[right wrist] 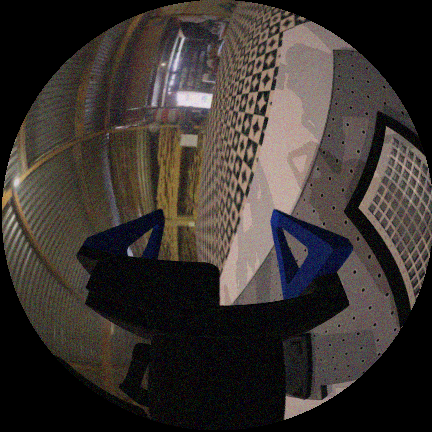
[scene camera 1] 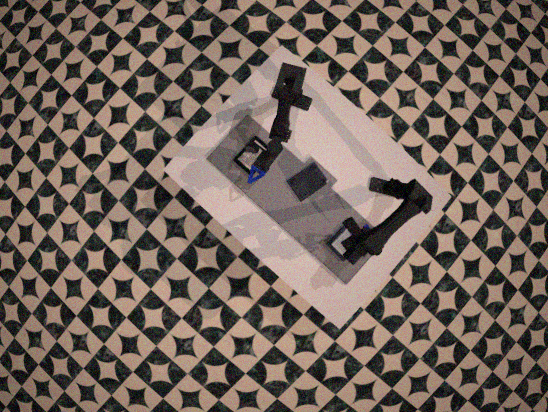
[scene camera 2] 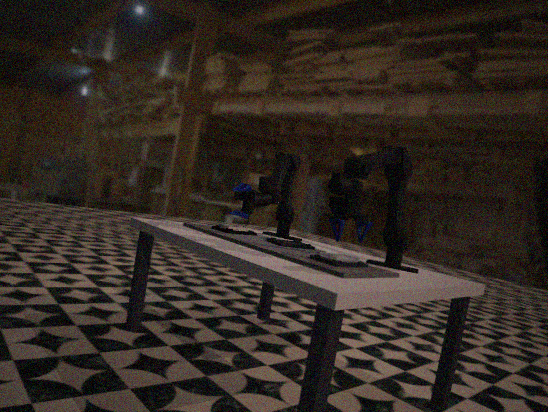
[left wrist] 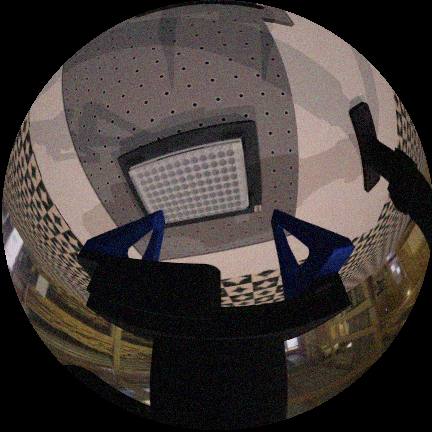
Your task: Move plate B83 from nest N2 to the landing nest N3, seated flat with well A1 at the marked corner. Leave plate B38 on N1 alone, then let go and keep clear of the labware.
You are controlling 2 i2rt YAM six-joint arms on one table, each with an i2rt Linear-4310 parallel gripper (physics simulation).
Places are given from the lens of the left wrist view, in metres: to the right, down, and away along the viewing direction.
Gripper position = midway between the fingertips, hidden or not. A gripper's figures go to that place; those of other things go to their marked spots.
my left gripper (left wrist: 217, 215): 0.00, 0.00, 0.13
dark holder (left wrist: 245, 129): 0.03, -0.09, 0.14
